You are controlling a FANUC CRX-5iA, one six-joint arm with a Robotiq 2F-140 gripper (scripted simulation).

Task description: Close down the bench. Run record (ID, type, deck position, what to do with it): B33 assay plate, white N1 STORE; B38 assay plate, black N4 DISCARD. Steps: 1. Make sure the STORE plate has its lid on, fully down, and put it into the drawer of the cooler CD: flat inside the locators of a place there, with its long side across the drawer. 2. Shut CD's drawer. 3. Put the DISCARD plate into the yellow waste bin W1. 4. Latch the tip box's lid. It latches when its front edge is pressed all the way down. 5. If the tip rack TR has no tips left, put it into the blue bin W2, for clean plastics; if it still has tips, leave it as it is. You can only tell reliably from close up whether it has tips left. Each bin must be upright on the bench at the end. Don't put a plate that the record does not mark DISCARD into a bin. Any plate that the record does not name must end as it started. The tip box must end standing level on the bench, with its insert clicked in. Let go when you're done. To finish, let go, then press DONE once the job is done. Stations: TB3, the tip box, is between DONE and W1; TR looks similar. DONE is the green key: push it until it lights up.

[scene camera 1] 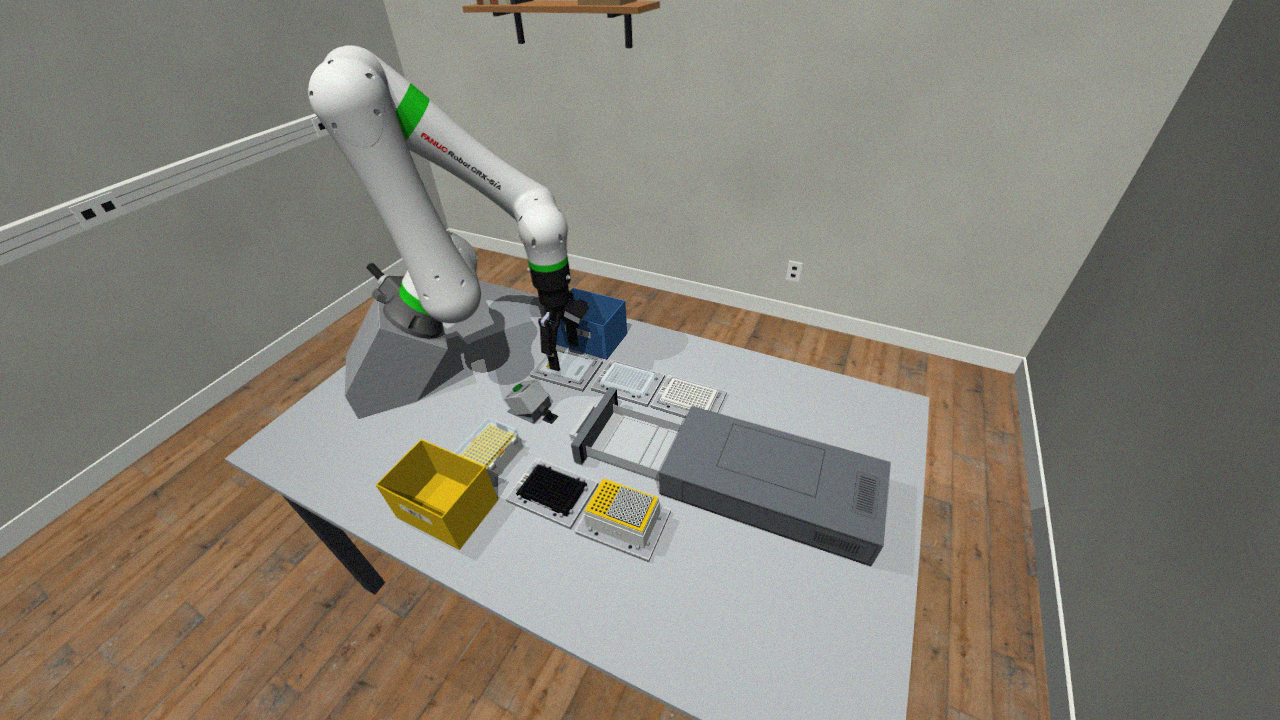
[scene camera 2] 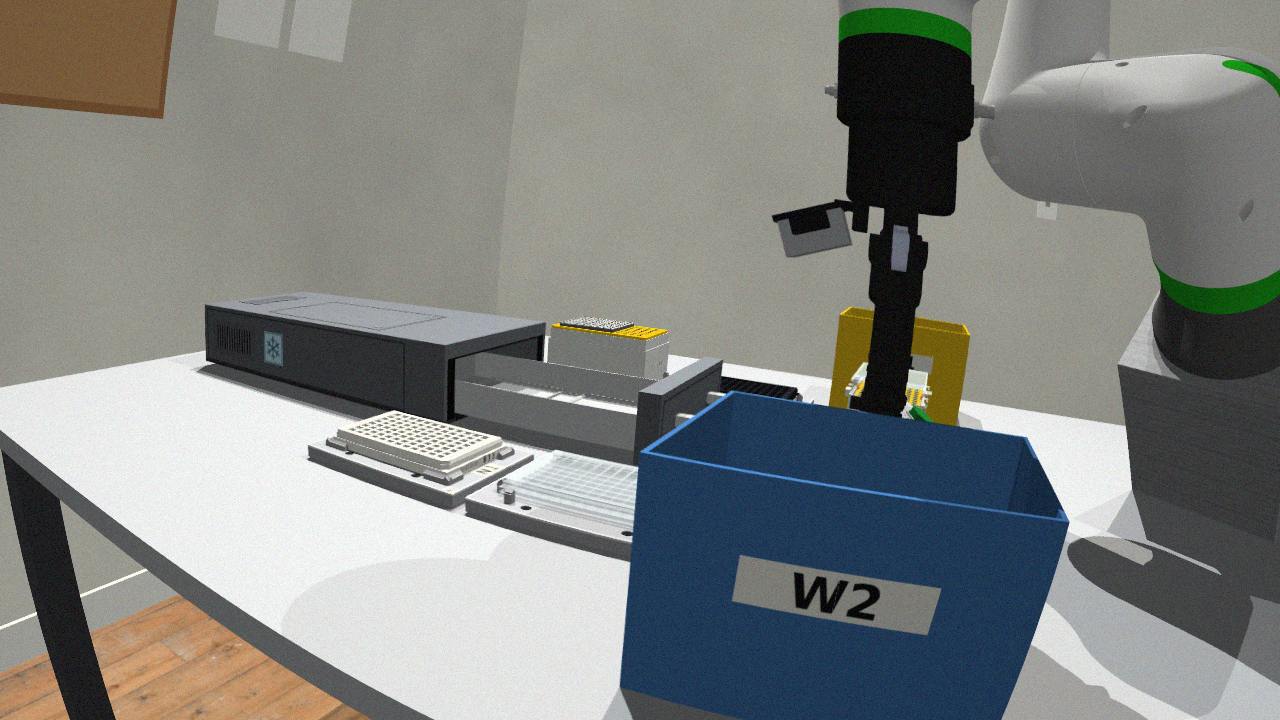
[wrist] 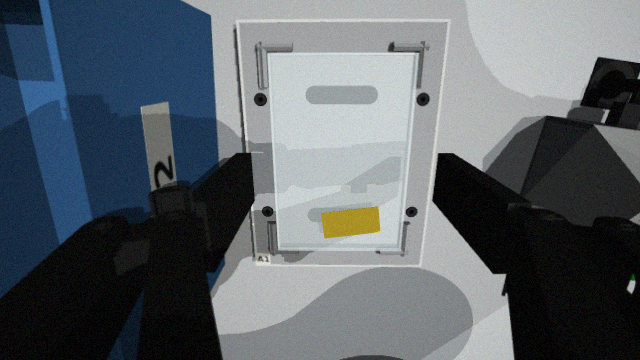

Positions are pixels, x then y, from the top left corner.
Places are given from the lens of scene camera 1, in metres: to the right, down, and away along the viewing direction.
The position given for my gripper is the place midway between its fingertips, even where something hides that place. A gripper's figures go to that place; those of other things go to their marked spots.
my gripper (scene camera 1: pixel 564 357): -0.20, -0.01, 1.37
black assay plate (scene camera 1: pixel 578 486): -0.13, 0.27, 1.08
yellow bin W1 (scene camera 1: pixel 420 488): -0.49, 0.29, 1.10
